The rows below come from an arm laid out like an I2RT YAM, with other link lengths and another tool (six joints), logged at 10 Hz.
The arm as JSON. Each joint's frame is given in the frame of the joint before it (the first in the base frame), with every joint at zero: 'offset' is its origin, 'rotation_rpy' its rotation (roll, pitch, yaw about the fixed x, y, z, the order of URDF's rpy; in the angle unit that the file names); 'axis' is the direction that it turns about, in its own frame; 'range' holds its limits. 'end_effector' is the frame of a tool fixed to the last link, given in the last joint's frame.
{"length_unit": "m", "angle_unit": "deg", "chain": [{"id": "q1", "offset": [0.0, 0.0, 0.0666], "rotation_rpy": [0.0, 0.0, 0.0], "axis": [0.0, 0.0, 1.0], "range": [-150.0, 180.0]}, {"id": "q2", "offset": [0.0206, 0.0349, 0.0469], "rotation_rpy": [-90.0, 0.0, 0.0], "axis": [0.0, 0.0, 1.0], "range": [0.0, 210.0]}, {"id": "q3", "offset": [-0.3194, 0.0, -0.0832], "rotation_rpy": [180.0, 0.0, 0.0], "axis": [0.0, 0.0, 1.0], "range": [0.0, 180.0]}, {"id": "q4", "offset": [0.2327, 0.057, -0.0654], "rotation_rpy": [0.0, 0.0, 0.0], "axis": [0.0, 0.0, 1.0], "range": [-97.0, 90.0]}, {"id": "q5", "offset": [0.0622, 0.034, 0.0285], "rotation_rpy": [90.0, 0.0, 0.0], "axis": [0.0, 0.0, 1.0], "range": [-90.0, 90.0]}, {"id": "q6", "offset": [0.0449, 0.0, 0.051], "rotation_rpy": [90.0, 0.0, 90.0], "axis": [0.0, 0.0, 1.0], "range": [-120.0, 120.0]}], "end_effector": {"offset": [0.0, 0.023, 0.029], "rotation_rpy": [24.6, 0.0, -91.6]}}
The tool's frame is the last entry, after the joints.
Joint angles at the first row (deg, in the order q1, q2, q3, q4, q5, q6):
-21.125, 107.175, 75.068, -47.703, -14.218, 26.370
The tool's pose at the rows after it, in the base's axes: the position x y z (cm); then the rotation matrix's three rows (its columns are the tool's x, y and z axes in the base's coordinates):
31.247 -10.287 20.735; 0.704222 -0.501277 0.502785; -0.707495 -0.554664 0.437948; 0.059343 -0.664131 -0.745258
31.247 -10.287 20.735; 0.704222 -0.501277 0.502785; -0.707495 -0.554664 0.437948; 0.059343 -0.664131 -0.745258
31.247 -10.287 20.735; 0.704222 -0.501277 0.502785; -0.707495 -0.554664 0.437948; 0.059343 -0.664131 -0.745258
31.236 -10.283 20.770; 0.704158 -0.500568 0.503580; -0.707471 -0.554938 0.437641; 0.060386 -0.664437 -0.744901
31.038 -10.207 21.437; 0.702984 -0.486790 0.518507; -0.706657 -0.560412 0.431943; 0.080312 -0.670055 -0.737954
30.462 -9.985 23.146; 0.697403 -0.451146 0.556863; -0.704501 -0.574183 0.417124; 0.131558 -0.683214 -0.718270
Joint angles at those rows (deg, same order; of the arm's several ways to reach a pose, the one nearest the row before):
-21.124, 107.176, 75.069, -47.704, -14.218, 26.371
-21.124, 107.176, 75.069, -47.704, -14.218, 26.371
-21.124, 107.176, 75.069, -47.704, -14.218, 26.371
-21.125, 107.109, 75.067, -47.703, -14.218, 26.371
-21.124, 105.863, 75.068, -47.703, -14.218, 26.349
-21.125, 102.630, 75.069, -47.704, -14.218, 26.348

